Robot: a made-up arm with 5 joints. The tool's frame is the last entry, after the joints.
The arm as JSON. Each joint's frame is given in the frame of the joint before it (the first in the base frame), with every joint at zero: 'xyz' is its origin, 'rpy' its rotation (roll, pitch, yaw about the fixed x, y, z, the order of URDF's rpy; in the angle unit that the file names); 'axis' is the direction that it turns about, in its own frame. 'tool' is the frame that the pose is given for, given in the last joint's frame.
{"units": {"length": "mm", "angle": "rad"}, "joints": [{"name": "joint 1", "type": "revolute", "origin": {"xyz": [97.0, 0.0, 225.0], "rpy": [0.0, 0.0, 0.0]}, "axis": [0.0, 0.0, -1.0]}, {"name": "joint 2", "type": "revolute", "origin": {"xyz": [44.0, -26.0, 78.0], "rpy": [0.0, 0.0, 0.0]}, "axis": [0.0, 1.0, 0.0]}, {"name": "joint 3", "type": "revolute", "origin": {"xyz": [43.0, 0.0, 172.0], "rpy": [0.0, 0.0, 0.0]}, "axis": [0.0, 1.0, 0.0]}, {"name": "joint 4", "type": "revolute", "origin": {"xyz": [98.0, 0.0, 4.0], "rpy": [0.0, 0.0, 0.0]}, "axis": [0.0, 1.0, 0.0]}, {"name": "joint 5", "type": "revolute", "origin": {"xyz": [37.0, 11.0, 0.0], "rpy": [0.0, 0.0, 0.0]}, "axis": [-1.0, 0.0, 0.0]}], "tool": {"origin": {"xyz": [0.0, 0.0, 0.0], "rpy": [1.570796, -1.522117, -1.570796]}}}
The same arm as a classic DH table. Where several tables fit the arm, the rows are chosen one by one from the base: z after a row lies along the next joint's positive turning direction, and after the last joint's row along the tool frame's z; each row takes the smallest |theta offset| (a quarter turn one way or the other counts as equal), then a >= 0, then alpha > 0; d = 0 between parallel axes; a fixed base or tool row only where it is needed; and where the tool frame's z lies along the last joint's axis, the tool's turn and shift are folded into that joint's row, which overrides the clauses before.
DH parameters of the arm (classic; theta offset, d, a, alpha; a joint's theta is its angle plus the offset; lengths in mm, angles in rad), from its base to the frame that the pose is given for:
base (fixed): 0.0000 0.0 97.0 3.1416
joint 1: 0.0000 -303.0 44.0 1.5708
joint 2: -1.3258 0.0 177.3 0.0000
joint 3: 1.2850 0.0 98.1 0.0000
joint 4: -1.5300 -15.0 0.0 1.5708
joint 5: -0.0487 -37.0 0.0 0.0000

